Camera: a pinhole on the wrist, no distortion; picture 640 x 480 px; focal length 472.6 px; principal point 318.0 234.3 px. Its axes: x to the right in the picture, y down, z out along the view. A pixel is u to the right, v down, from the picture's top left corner.
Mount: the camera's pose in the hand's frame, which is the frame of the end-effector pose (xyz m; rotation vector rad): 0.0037 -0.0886 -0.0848 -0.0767 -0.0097 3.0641
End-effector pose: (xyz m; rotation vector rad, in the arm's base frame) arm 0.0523 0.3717 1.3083 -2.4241 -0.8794 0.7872
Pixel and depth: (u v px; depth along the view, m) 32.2 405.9 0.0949
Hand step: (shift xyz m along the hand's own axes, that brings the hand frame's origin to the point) 0.0535 -0.1278 0.0125
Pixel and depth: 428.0 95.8 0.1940
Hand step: -0.0467 -0.0293 0.1072
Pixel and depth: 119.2 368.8 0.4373
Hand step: 0.1554 -0.2287 0.3601
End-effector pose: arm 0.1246 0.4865 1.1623 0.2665 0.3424 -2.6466
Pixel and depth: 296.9 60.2 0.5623
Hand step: 0.0163 0.1135 0.4797
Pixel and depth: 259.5 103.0 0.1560
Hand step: 0.0184 -0.0476 0.0723
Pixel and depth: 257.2 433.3 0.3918
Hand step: 0.0216 -0.2587 0.3077
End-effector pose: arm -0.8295 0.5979 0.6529 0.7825 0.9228 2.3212
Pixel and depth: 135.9 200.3 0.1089
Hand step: 0.0406 -0.0845 0.0261
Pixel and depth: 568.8 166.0 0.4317
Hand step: -0.2414 -0.0108 0.3355
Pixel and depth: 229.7 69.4 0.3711
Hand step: 0.0640 0.0336 0.2903
